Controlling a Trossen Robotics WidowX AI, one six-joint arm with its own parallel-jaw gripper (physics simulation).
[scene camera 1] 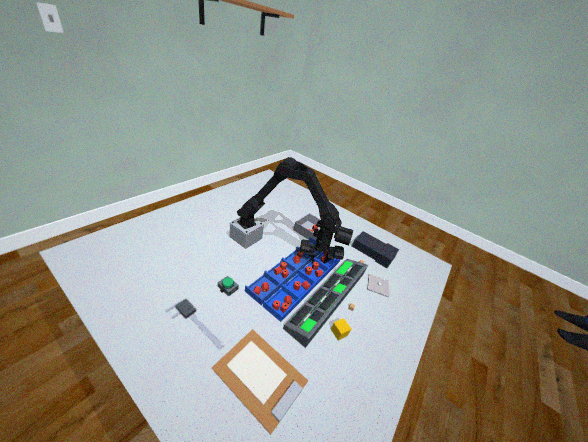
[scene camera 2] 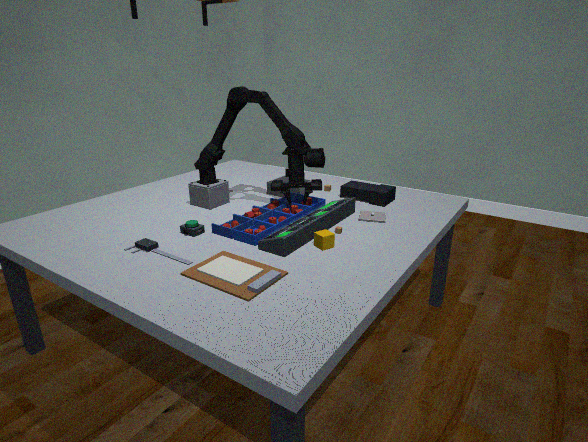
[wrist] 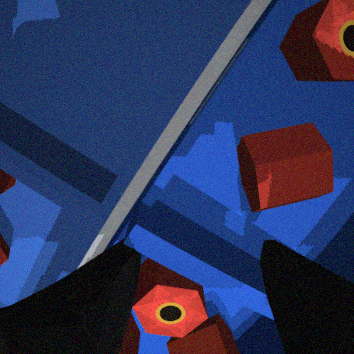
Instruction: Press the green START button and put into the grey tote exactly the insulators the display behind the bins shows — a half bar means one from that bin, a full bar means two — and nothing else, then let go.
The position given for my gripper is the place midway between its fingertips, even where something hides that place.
Observation:
In view: my gripper (scene camera 2: 297,207).
My gripper shows as well in the wrist view (wrist: 201,248).

